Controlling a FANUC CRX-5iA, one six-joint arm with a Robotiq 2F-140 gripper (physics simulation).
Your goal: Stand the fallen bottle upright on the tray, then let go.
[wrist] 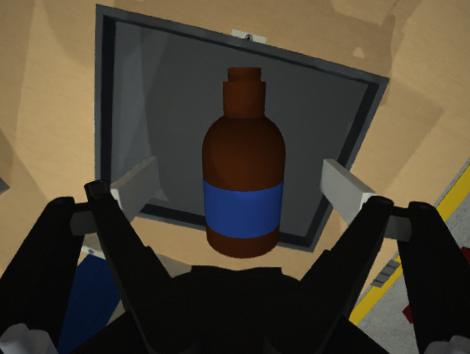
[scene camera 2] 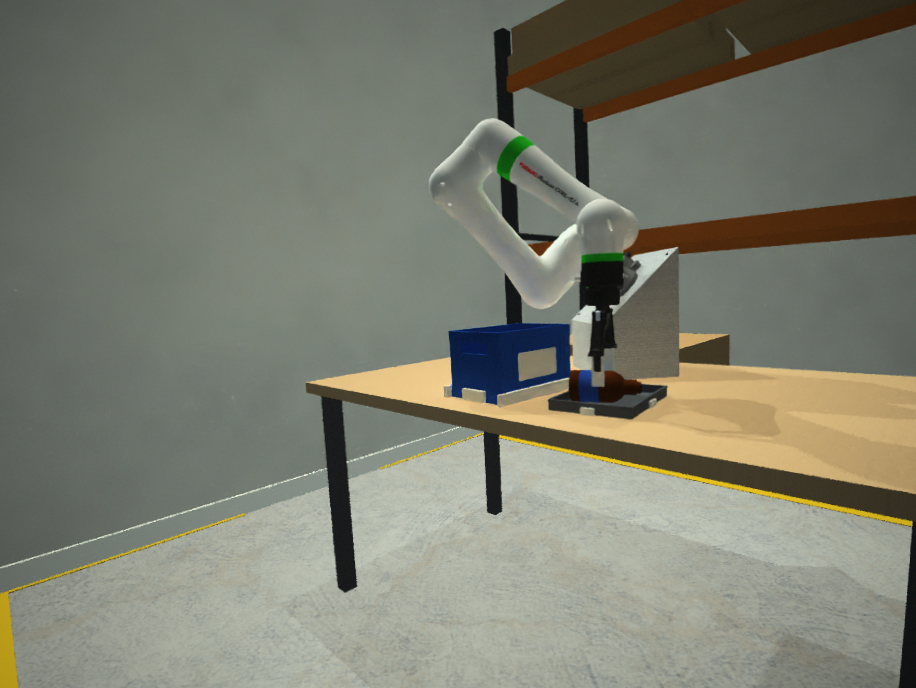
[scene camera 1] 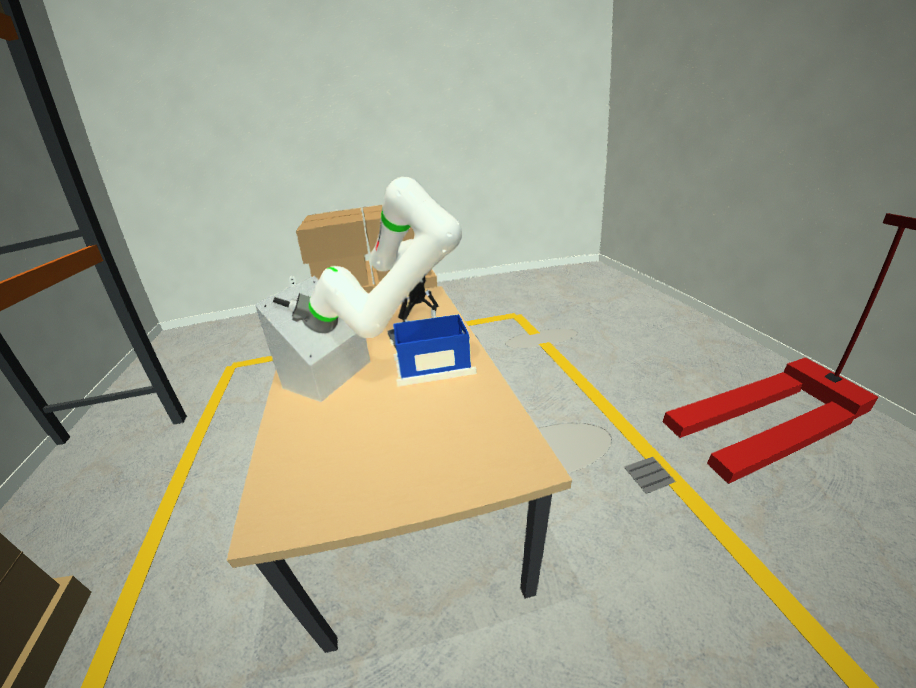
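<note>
The brown bottle with a blue label lies on its side on the dark grey tray. In the wrist view its neck points to the top, and its base reaches over the tray's near rim. My gripper is open and points down over the bottle. In the wrist view one finger pad is on each side of the bottle, around the height of the shoulder and label, with a gap on both sides. In scene camera 1 the bottle does not show.
A blue bin stands beside the tray on the wooden table. The grey sloped arm base stands on the table too. Cardboard boxes are behind the arm.
</note>
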